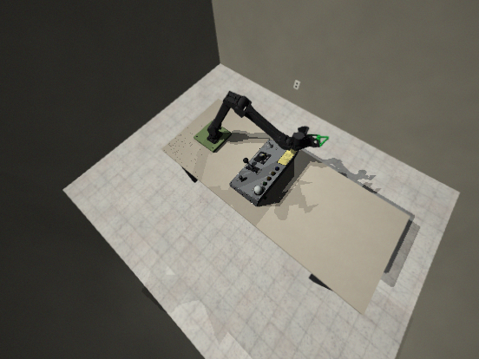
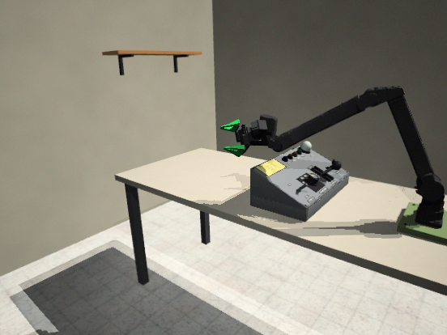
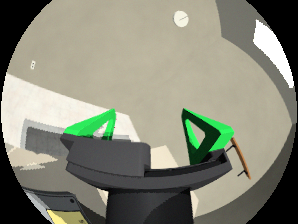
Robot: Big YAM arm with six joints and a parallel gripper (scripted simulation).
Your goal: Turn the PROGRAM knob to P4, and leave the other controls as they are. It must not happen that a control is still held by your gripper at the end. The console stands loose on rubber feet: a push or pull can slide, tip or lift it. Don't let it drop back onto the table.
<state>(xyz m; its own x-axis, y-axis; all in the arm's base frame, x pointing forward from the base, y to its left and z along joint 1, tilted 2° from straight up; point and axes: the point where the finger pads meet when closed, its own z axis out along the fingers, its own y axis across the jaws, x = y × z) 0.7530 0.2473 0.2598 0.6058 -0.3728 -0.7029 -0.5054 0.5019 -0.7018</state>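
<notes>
Now: hand 35 cm to the left of the black lever, 33 cm past it and 18 cm above it. Also, from my hand: grey console 30 cm to the right, 27 cm behind, 21 cm below; then toggle 29 cm behind, 19 cm below, 11 cm to the right.
</notes>
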